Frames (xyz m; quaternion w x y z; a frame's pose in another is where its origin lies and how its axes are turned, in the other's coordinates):
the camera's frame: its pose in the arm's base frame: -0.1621 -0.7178 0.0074 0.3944 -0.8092 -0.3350 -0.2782
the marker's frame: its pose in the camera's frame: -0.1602 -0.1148 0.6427 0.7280 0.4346 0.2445 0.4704
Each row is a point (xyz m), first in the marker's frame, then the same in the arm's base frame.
Working: the marker's frame: its pose in the arm's base frame: -0.2294 -0.1861 -0.3984 0.8516 -0.5073 0.1123 -0.0693

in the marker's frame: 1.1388 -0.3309 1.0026
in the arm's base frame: 1.1306 0.2430 0.2161
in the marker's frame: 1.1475 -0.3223 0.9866
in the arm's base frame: 1.1348 0.2315 0.2001
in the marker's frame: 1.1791 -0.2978 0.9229
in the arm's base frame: 1.1488 0.1818 0.1455
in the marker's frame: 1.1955 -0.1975 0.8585
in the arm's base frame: 1.1482 0.1711 0.0256
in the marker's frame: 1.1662 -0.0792 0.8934
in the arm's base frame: 1.1295 0.2637 -0.0588
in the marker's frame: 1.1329 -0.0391 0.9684
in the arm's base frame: 1.1171 0.3542 -0.0556
